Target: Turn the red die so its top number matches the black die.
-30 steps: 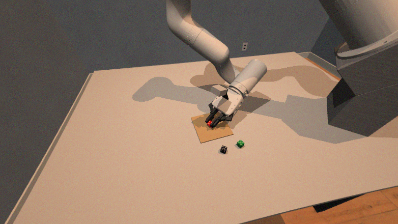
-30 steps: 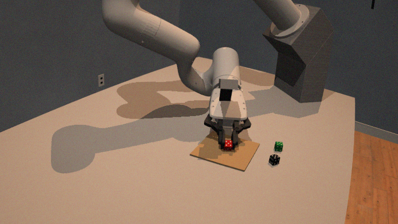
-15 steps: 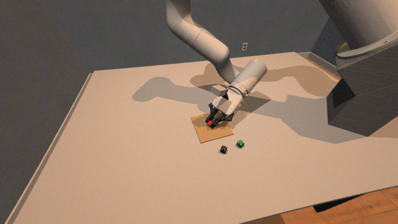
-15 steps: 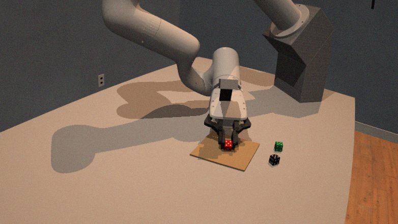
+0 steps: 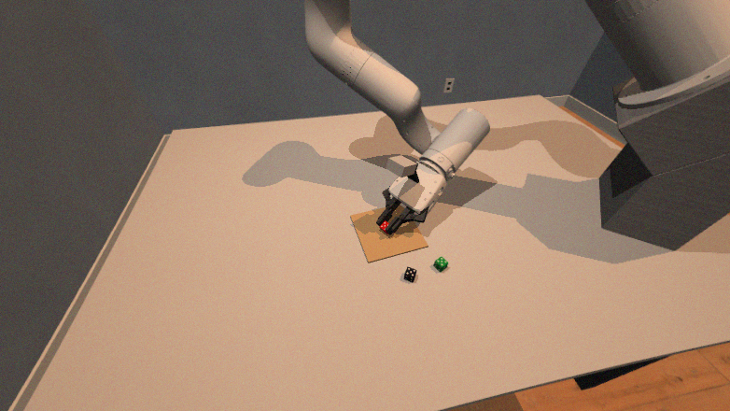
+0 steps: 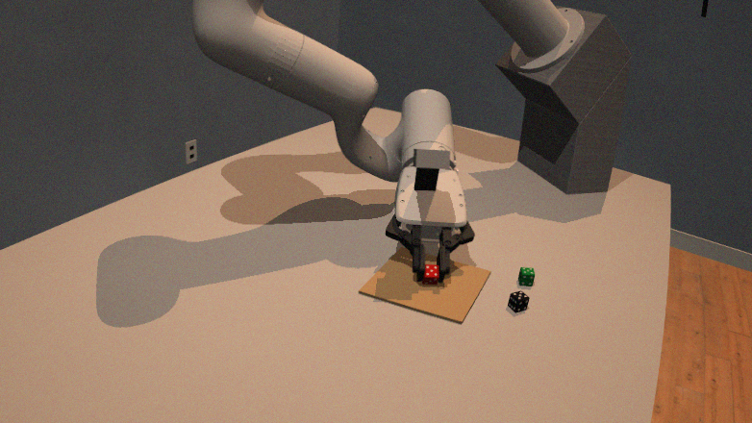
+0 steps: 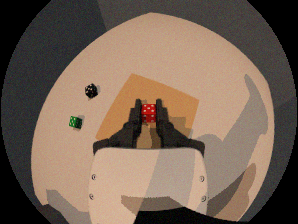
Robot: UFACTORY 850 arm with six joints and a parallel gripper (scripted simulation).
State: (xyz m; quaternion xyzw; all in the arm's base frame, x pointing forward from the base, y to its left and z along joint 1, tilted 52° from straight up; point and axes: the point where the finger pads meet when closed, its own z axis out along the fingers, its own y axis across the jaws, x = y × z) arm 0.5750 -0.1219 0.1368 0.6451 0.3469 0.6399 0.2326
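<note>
Now: hand 30 mm above the mat. The rest, counted from my hand: red die (10 mm below, 10 mm ahead); green die (140 mm to the left, 30 mm behind, 20 mm below); black die (120 mm to the left, 40 mm ahead, 20 mm below).
</note>
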